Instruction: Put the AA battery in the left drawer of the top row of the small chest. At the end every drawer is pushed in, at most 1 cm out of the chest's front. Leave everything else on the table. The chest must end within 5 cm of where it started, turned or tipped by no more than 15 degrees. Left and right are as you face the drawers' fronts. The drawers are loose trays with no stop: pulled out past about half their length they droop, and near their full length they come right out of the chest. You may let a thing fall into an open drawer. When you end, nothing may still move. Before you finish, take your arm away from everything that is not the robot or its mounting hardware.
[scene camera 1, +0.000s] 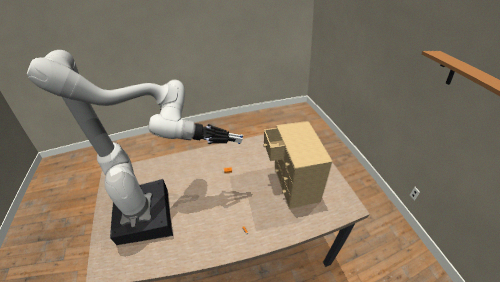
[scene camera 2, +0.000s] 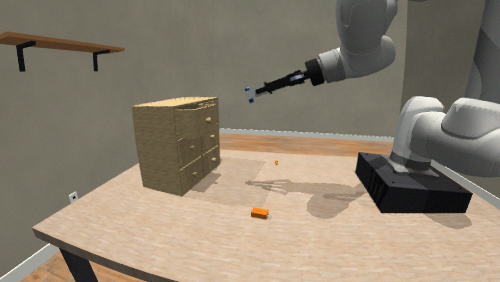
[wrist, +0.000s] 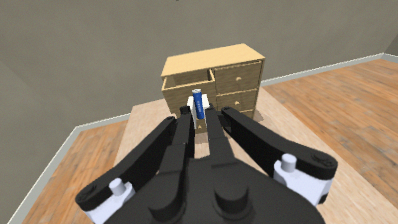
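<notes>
My gripper (scene camera 2: 247, 95) (wrist: 198, 103), in sight. Wooden chest (scene camera 2: 154, 126) (scene camera 1: 312, 163) (wrist: 237, 54), visible. Drawer (scene camera 2: 190, 124), visible too.
</notes>
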